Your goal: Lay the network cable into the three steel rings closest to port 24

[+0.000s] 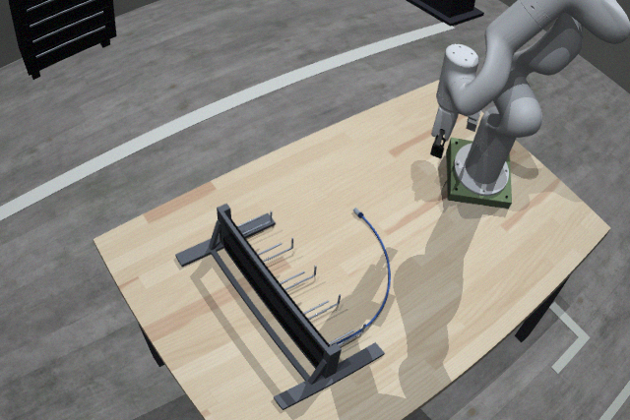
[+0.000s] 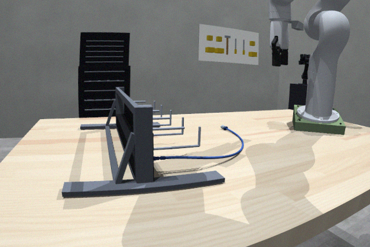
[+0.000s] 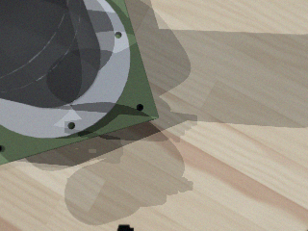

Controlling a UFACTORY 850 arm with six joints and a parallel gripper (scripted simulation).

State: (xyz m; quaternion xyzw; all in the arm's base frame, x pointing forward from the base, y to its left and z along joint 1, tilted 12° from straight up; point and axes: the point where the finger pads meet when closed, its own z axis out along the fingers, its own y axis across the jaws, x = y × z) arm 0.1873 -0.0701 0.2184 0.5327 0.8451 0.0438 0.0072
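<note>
Now: the free plug 18 cm ahead of my hand, 9 cm to the right of it and 24 cm below it. From my hand the other things lie so: dark grey patch panel: 55 cm ahead, 2 cm to the left, 18 cm below.
</note>
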